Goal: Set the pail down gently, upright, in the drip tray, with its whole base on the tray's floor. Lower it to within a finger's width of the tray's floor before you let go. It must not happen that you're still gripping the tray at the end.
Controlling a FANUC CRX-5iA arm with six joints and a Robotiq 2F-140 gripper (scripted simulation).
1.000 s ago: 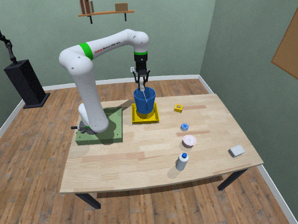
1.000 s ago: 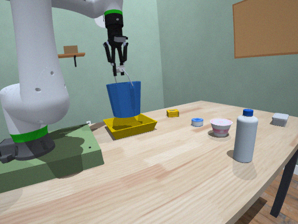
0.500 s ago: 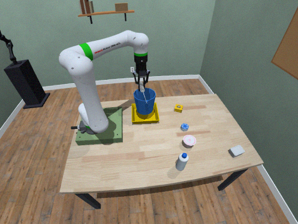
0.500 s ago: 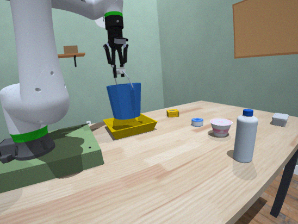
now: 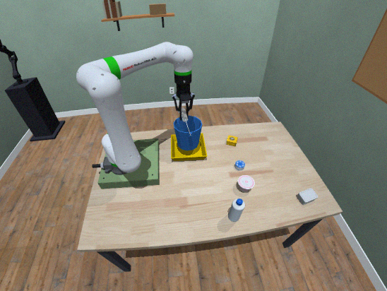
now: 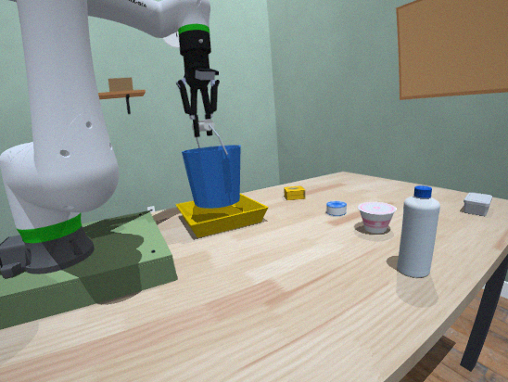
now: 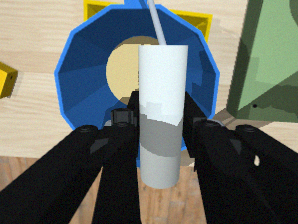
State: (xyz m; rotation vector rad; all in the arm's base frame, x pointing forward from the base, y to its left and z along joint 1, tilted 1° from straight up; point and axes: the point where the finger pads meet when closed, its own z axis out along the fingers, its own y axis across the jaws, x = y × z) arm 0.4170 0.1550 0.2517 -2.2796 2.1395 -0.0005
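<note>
Right now the blue pail is 20 mm ahead of my hand and 100 mm below it. From my hand the other things lie so: white bottle (210 mm ahead, 550 mm to the right, 230 mm below); then yellow drip tray (20 mm ahead, 290 mm below); then grey box (700 mm ahead, 520 mm to the right, 280 mm below).
</note>
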